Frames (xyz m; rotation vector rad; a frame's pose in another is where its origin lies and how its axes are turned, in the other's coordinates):
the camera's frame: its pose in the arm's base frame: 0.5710 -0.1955 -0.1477 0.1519 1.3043 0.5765
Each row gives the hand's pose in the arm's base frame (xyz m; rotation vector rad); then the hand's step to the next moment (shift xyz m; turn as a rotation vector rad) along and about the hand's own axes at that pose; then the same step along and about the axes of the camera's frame.
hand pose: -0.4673 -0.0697 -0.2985 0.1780 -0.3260 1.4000
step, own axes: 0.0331 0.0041 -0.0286 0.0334 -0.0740 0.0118
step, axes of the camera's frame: 0.0343 0.0264 0.0077 -0.0051 0.0005 0.0819
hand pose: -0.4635 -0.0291 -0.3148 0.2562 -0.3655 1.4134
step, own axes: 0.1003 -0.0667 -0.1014 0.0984 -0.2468 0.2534
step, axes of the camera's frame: 0.1146 0.0542 0.0934 -0.2309 0.0084 0.2853
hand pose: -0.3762 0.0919 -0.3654 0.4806 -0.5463 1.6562
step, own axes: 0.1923 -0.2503 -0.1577 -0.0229 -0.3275 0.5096
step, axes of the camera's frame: 0.1576 0.1712 0.2652 -0.4524 -0.1681 0.3668
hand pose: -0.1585 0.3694 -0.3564 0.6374 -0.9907 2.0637
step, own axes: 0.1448 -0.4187 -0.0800 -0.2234 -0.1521 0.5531
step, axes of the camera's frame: -0.0253 0.2807 0.3510 -0.3825 -0.4060 0.2604
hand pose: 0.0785 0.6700 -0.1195 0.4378 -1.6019 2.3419
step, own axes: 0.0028 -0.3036 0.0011 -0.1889 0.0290 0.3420
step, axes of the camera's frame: -0.1573 0.1637 0.2016 -0.1508 -0.3425 0.1161
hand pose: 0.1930 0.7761 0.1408 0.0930 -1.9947 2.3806
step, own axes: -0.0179 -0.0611 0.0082 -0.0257 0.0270 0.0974
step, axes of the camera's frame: -0.0475 0.0208 0.0379 -0.0347 -0.0983 0.0003
